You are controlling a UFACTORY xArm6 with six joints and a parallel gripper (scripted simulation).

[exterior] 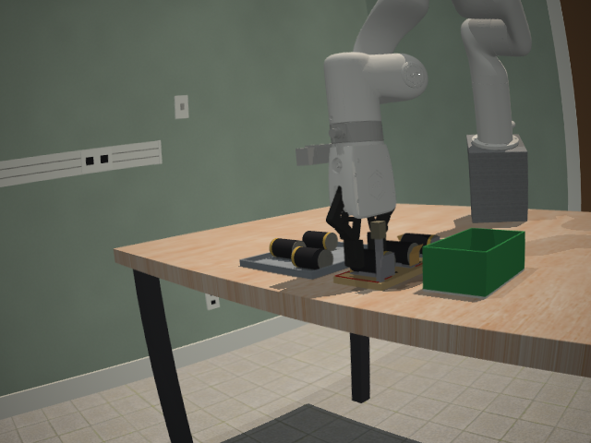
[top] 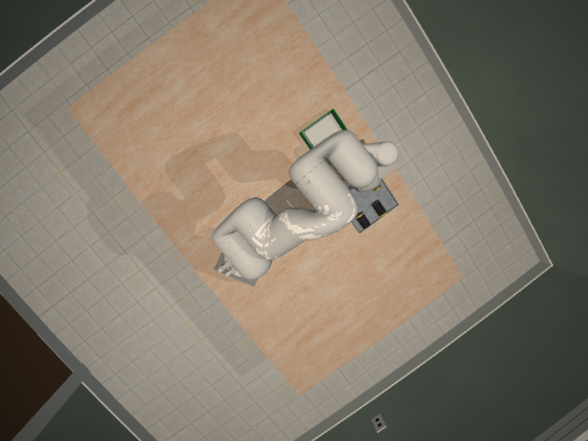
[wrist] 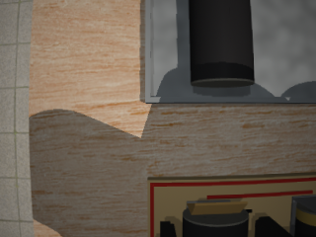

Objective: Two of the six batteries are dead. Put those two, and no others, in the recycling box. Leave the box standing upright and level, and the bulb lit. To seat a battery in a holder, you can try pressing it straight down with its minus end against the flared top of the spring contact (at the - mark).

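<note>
My hand is 17 cm to the left of the grey tray, 5 cm past it and 4 cm above it. Also, from my hand: green recycling box (16 cm to the left, 7 cm behind, 3 cm below).
</note>
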